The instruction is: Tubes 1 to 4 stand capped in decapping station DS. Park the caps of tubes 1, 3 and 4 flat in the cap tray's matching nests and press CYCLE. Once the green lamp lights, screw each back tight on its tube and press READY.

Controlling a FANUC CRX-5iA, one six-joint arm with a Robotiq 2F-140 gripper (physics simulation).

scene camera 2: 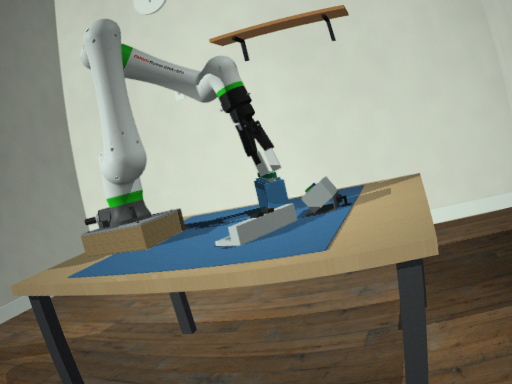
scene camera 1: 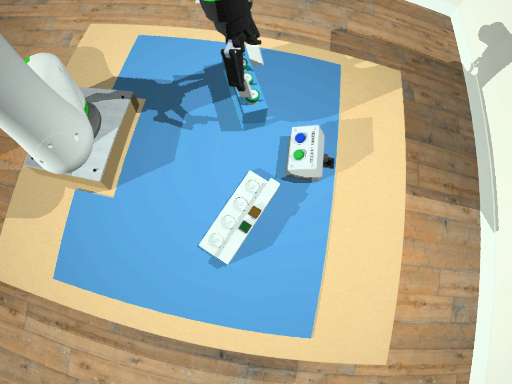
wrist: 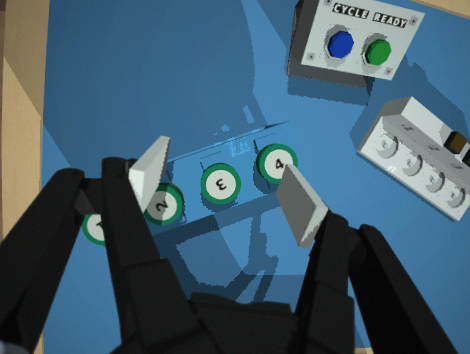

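Seen in the pictures: gripper, between the fingertips: (scene camera 2: pixel 271 172) (scene camera 1: pixel 252 79) (wrist: pixel 226 167); arm's base, origin of its link: (scene camera 2: pixel 130 221).
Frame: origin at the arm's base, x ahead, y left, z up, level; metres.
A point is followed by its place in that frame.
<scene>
The blue station DS (scene camera 1: pixel 255 118) @(x 0.470, y 0.079, z -0.014 m) (scene camera 2: pixel 273 194) @(x 0.460, y 0.075, z -0.009 m) (wrist: pixel 193 194) @(x 0.419, y 0.179, z 0.026 m) holds a row of green-rimmed caps: cap 4 (scene camera 1: pixel 252 96) (wrist: pixel 277 163) @(x 0.457, y 0.109, z 0.052 m), cap 3 (scene camera 1: pixel 248 78) @(x 0.440, y 0.153, z 0.052 m) (wrist: pixel 220 183) @(x 0.436, y 0.156, z 0.052 m), cap 2 (wrist: pixel 164 203) @(x 0.417, y 0.201, z 0.053 m) and cap 1 (wrist: pixel 94 228) @(x 0.392, y 0.257, z 0.052 m). In the wrist view, cap 1 is partly hidden by a finger. My gripper (scene camera 1: pixel 249 73) @(x 0.450, y 0.152, z 0.051 m) (scene camera 2: pixel 267 164) @(x 0.450, y 0.152, z 0.051 m) (wrist: pixel 226 167) @(x 0.450, y 0.152, z 0.051 m) is open above the station, its fingers apart with no cap held. The white cap tray (scene camera 1: pixel 266 192) @(x 0.518, y -0.103, z -0.024 m) (scene camera 2: pixel 265 225) @(x 0.494, y -0.190, z -0.048 m) (wrist: pixel 421 115) @(x 0.527, y -0.097, z -0.024 m) has bare nests. Its green lamp (scene camera 1: pixel 245 227) @(x 0.481, y -0.191, z -0.016 m) looks dark.
The button box (scene camera 1: pixel 313 171) @(x 0.621, y -0.044, z -0.005 m) (scene camera 2: pixel 320 195) @(x 0.616, y -0.044, z -0.022 m) (wrist: pixel 350 71) @(x 0.564, y 0.012, z -0.020 m) carries the blue CYCLE button (scene camera 1: pixel 300 137) @(x 0.583, y 0.036, z 0.002 m) (wrist: pixel 341 44) @(x 0.582, y 0.038, z 0.001 m) and green READY button (scene camera 1: pixel 298 155) @(x 0.581, y -0.012, z 0.001 m) (wrist: pixel 378 52) @(x 0.581, y -0.006, z 0.001 m). A dull amber lamp (scene camera 1: pixel 255 212) @(x 0.499, y -0.155, z -0.016 m) (wrist: pixel 456 142) @(x 0.498, y -0.150, z -0.016 m) is on the tray. The arm's base plate (scene camera 1: pixel 113 120) @(x 0.107, y 0.027, z 0.001 m) is at the left.
</scene>
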